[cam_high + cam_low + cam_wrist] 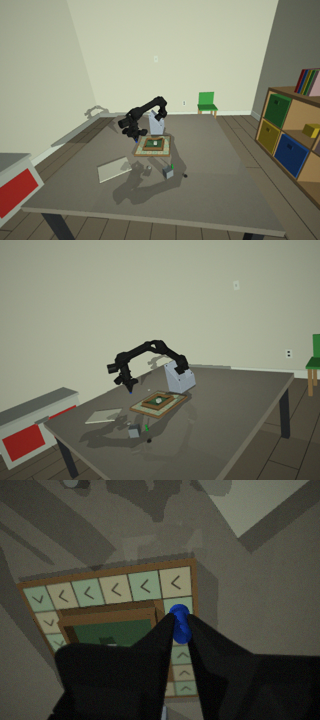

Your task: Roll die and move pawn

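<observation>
Right now my gripper tip is 13 cm past the white die, 11 cm to the right of it and 10 cm above it. From my gripper tip the other things lie so: blue pawn: 1 cm above; then green pawn: 29 cm to the left, 12 cm ahead, 11 cm below; then flat grey panel: 18 cm ahead, 12 cm to the right, 12 cm below.
</observation>
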